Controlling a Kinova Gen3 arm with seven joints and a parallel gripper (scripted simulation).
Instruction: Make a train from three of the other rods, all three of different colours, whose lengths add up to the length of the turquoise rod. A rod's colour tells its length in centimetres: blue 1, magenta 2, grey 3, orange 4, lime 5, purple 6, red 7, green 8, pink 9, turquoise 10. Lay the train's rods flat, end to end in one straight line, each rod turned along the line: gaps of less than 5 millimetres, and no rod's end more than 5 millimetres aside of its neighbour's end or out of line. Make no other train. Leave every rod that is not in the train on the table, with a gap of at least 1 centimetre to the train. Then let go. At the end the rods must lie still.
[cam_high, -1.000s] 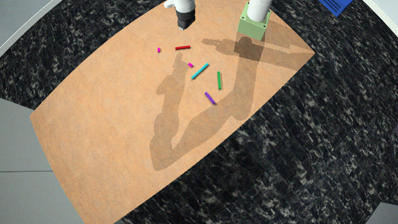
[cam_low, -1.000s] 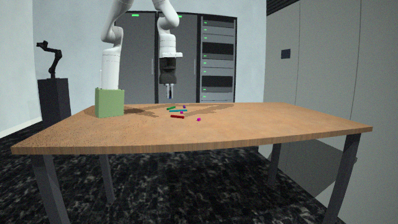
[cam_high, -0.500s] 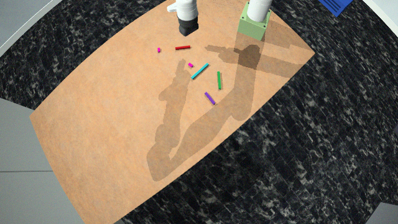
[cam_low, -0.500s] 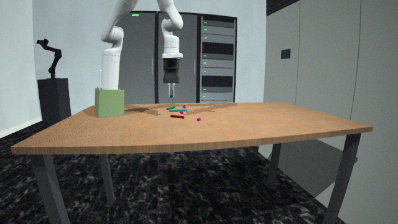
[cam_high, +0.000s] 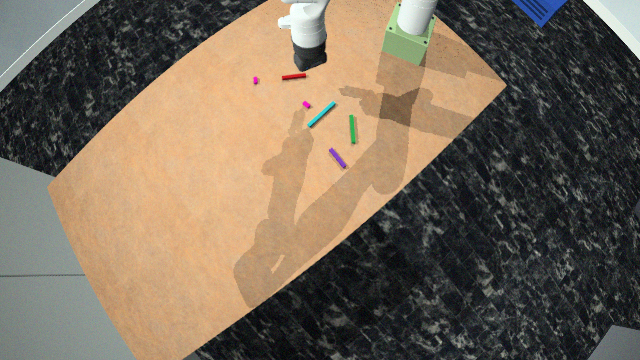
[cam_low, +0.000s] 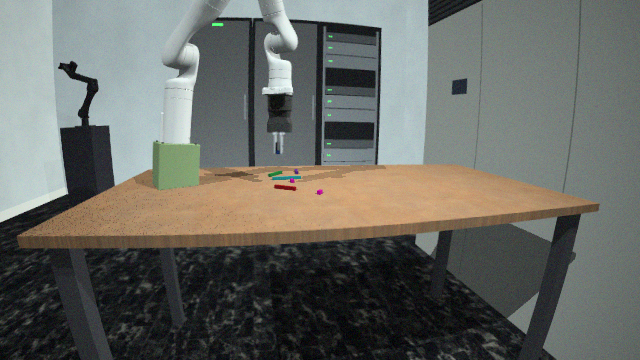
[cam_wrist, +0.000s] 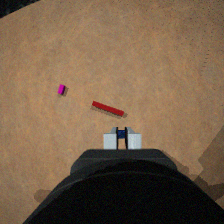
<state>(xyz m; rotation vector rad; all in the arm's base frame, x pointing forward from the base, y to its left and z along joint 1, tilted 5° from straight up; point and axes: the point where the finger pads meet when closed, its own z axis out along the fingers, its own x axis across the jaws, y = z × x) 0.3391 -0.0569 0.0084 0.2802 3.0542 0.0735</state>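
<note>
The red rod lies 12 cm below my hand, 5 cm to the right of it and 2 cm ahead of it. Round my hand: turquoise rod (12 cm below, 10 cm to the left, 3 cm ahead); blue rod (1 cm below); green rod (19 cm to the left, 12 cm below, 1 cm behind).
</note>
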